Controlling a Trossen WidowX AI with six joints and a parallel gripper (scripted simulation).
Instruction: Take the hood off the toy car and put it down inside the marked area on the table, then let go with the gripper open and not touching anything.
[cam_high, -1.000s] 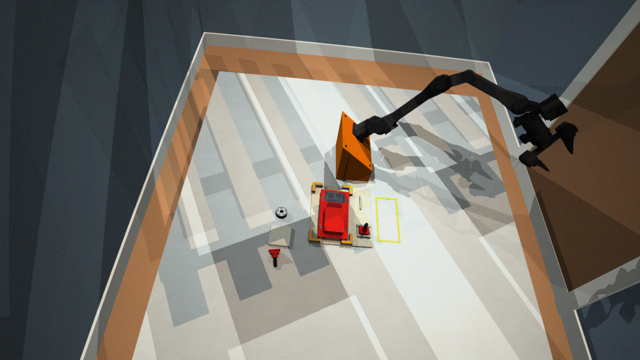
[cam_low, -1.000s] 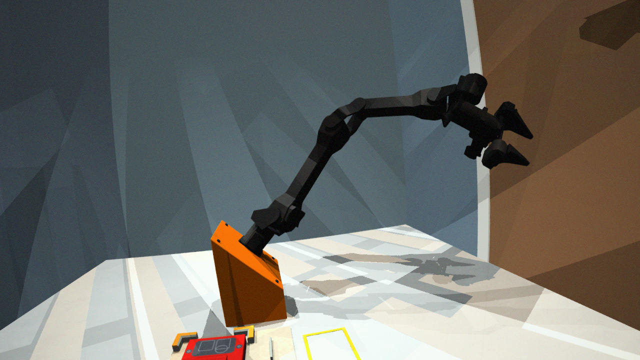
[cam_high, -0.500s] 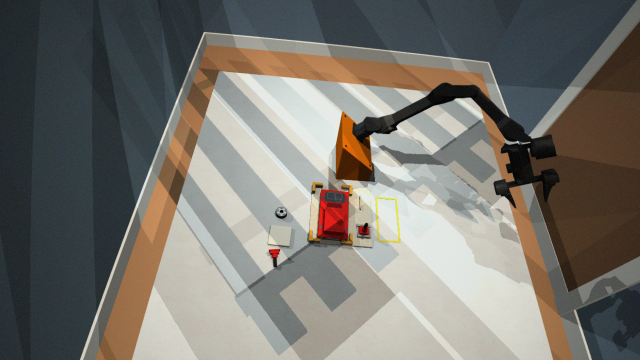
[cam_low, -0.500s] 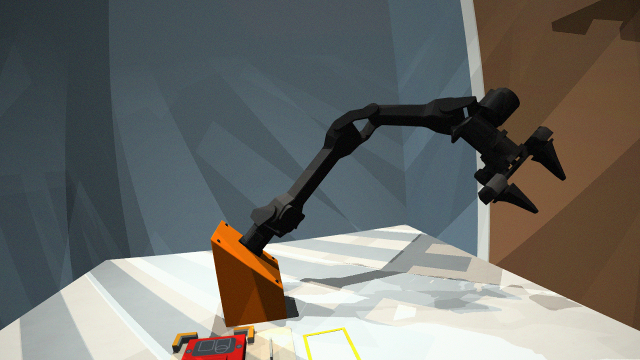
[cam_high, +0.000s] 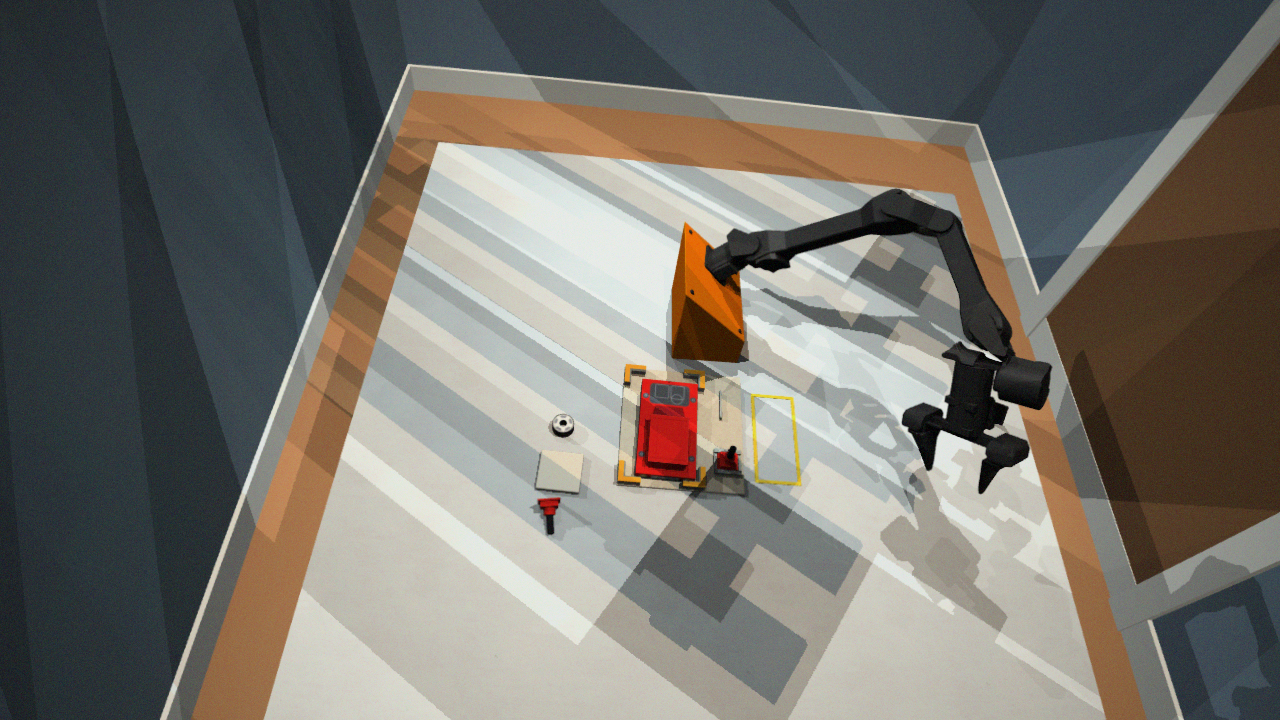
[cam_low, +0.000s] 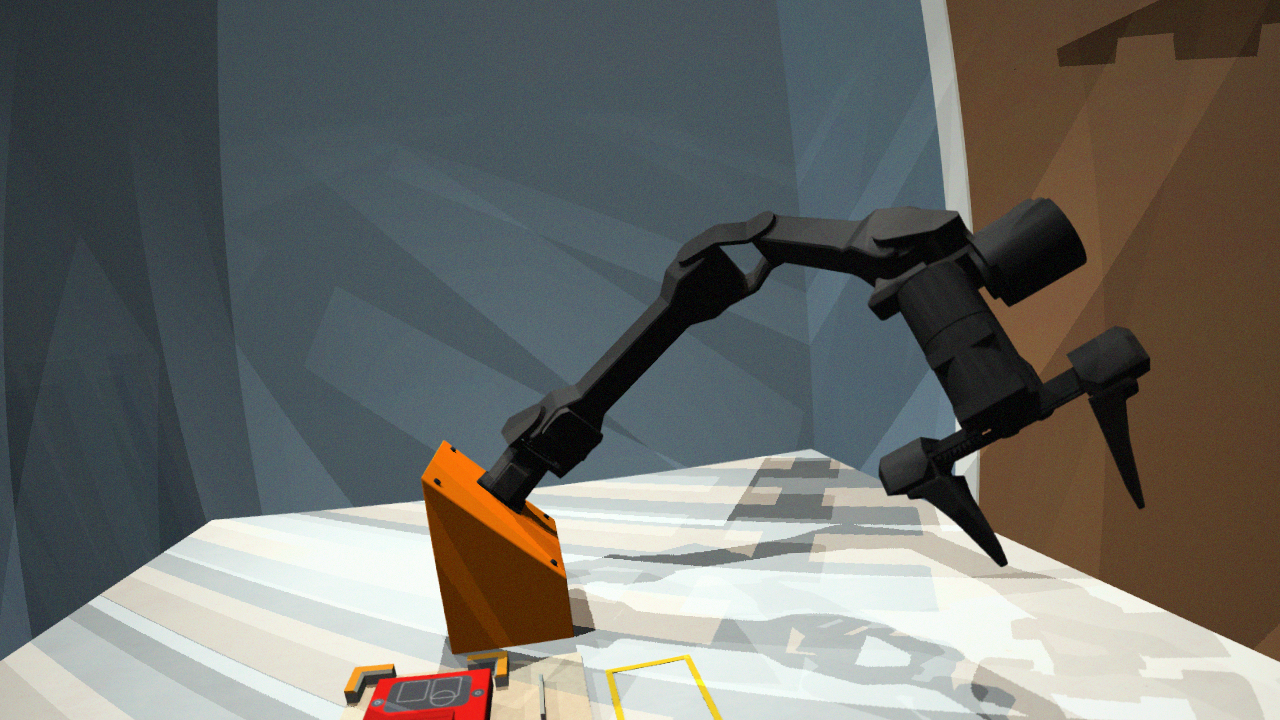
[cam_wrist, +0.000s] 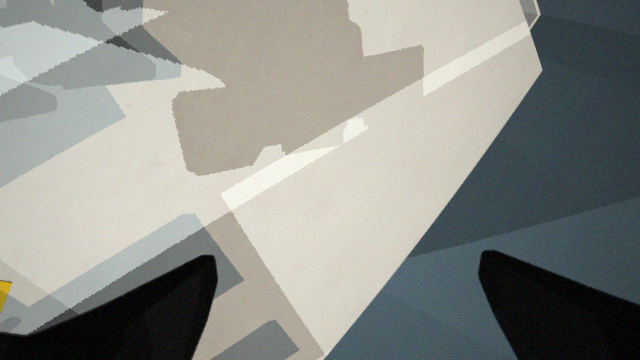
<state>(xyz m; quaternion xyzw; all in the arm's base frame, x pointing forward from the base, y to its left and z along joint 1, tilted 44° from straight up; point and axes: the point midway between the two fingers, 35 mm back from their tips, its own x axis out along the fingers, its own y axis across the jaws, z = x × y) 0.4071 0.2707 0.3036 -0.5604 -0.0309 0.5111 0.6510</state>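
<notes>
My gripper tip is now 70 mm past the hood, 450 mm to the left of it and 140 mm above it. From my gripper tip the other things lie so: beige tile 10 mm ahead, 630 mm to the right, 180 mm below; then wheel 80 mm behind, 650 mm to the right, 170 mm below.
</notes>
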